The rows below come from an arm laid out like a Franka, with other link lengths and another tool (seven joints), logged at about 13 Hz.
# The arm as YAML. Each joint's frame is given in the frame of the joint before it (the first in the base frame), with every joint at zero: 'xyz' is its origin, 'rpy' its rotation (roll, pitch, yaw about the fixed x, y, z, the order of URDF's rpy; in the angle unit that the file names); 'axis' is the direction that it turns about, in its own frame. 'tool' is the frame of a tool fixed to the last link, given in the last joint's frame.
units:
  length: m
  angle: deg
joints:
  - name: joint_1
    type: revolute
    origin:
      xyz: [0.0, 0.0, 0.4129]
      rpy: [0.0, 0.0, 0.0]
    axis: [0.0, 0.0, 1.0]
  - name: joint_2
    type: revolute
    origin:
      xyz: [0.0, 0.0, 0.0]
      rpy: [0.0, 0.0, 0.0]
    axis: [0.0, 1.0, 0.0]
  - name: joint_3
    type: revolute
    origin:
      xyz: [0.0, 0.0, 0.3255]
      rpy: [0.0, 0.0, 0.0]
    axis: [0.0, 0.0, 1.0]
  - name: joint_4
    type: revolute
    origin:
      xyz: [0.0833, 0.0, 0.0]
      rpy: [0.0, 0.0, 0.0]
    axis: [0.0, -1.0, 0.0]
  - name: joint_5
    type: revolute
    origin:
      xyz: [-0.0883, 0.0, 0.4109]
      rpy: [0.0, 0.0, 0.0]
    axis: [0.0, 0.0, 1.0]
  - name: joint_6
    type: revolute
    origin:
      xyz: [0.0, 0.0, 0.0]
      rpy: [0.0, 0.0, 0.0]
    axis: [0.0, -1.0, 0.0]
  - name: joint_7
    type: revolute
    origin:
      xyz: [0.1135, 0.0, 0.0]
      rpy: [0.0, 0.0, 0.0]
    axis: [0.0, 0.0, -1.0]
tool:
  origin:
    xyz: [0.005, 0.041, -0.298]
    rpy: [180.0, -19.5, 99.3]
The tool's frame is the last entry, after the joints.
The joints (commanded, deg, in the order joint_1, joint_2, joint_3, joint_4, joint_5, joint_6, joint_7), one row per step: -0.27, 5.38, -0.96, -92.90, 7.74, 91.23, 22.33; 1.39, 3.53, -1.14, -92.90, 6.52, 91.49, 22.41; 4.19, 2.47, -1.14, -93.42, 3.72, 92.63, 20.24; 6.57, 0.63, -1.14, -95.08, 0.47, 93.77, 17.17; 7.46, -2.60, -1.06, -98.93, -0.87, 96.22, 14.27; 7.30, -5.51, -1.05, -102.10, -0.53, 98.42, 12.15; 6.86, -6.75, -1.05, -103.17, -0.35, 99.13, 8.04; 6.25, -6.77, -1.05, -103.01, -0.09, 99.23, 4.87; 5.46, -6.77, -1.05, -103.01, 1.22, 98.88, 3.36; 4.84, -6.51, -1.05, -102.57, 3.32, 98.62, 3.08; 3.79, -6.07, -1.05, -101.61, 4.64, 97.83, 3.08; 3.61, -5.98, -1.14, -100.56, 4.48, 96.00, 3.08; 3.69, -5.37, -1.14, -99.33, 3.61, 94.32, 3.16; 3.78, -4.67, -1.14, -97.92, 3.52, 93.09, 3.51
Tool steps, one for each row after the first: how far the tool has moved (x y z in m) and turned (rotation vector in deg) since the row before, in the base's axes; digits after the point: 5 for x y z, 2 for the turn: -0.00212, 0.01003, 0.01929, -1.22, -2.09, 1.53; -0.00263, 0.01708, 0.00622, -2.56, -1.94, 5.16; -0.00854, 0.00990, 0.00444, -2.95, -1.65, 5.73; -0.01141, 0.00341, 0.00302, -1.02, -1.94, 4.02; -0.00792, -0.00025, 0.00584, 0.57, -1.86, 1.96; -0.00502, -0.00345, 0.00440, 0.13, -0.85, 3.65; -0.00016, -0.00466, 0.00207, 0.13, -0.26, 2.53; -0.00199, -0.00192, 0.00012, 1.20, 0.43, 0.58; 0.00125, 0.00375, 0.00281, 2.06, 0.22, -0.56; 0.00221, -0.00438, 0.00419, 1.29, 0.34, -1.13; -0.00444, -0.00341, 0.00479, -0.18, 0.86, -0.11; -0.00256, -0.00327, 0.00072, -0.92, 1.02, 0.18; 0.00066, 0.00066, 0.00328, -0.12, 0.53, -0.18
